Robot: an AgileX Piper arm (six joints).
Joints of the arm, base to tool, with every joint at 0 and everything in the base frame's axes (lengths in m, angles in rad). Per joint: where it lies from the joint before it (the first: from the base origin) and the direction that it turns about. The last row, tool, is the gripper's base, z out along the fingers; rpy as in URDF.
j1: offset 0.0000 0.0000 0.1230 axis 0 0 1
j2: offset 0.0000 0.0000 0.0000 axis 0 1 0
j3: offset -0.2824 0.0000 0.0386 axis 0 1 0
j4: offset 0.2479 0.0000 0.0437 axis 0.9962 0 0.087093
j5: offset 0.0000 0.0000 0.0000 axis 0 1 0
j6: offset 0.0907 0.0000 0.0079 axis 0.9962 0 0.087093
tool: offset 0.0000 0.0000 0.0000 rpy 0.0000 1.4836 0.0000
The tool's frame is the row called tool.
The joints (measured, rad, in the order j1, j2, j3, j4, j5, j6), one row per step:
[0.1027, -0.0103, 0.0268, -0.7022, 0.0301, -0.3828]
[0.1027, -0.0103, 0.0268, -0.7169, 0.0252, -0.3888]
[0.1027, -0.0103, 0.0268, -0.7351, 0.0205, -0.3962]
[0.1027, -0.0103, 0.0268, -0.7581, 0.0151, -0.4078]
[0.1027, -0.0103, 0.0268, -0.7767, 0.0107, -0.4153]
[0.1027, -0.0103, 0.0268, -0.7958, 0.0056, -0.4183]
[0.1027, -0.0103, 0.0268, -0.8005, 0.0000, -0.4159]
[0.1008, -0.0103, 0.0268, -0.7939, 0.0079, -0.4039]
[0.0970, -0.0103, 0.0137, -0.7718, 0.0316, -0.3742]
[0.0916, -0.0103, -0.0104, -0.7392, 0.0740, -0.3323]
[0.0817, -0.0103, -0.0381, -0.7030, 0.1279, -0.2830]
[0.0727, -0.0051, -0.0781, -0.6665, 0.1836, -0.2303]
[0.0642, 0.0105, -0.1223, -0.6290, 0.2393, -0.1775]
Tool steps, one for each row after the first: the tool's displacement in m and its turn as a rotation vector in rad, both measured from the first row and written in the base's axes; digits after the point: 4 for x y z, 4 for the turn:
[0.0000, 0.0003, 0.0004, -0.0204, -0.0057, 0.0018]
[-0.0001, 0.0005, 0.0007, -0.0457, -0.0117, 0.0033]
[-0.0001, 0.0008, 0.0011, -0.0799, -0.0191, 0.0047]
[-0.0002, 0.0011, 0.0014, -0.1057, -0.0249, 0.0060]
[-0.0002, 0.0014, 0.0017, -0.1275, -0.0308, 0.0080]
[-0.0003, 0.0017, 0.0021, -0.1296, -0.0351, 0.0116]
[-0.0002, 0.0011, 0.0016, -0.1114, -0.0275, 0.0055]
[-0.0006, -0.0006, 0.0045, -0.0592, -0.0182, -0.0116]
[-0.0015, -0.0035, 0.0097, 0.0166, -0.0044, -0.0407]
[-0.0028, -0.0072, 0.0151, 0.1044, 0.0143, -0.0796]
[-0.0048, -0.0106, 0.0240, 0.1976, 0.0266, -0.1160]
[-0.0063, -0.0135, 0.0334, 0.2917, 0.0444, -0.1502]

